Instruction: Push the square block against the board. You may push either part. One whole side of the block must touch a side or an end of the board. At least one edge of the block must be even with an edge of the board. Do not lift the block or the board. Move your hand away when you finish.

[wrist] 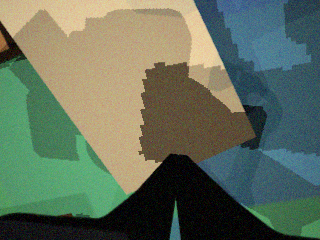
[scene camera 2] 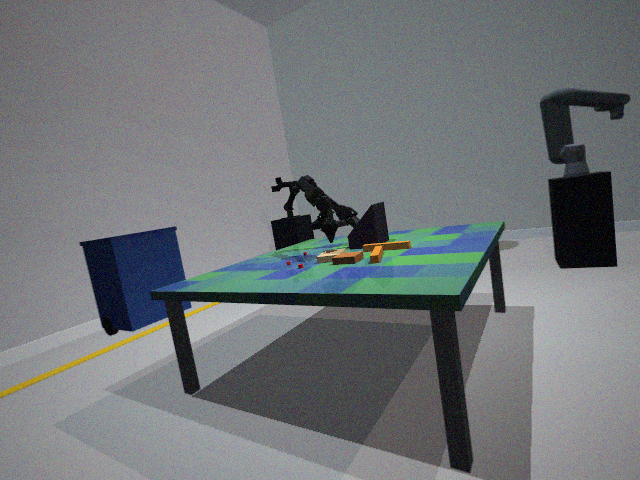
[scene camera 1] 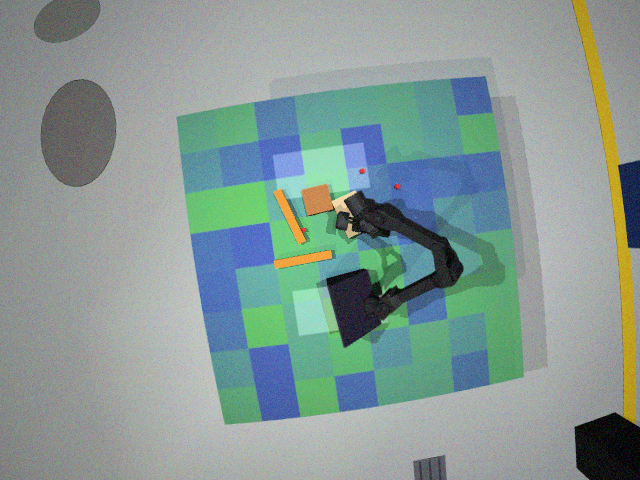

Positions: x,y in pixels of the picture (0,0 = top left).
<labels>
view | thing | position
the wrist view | my gripper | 177,162
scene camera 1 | brown square block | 317,199
</labels>
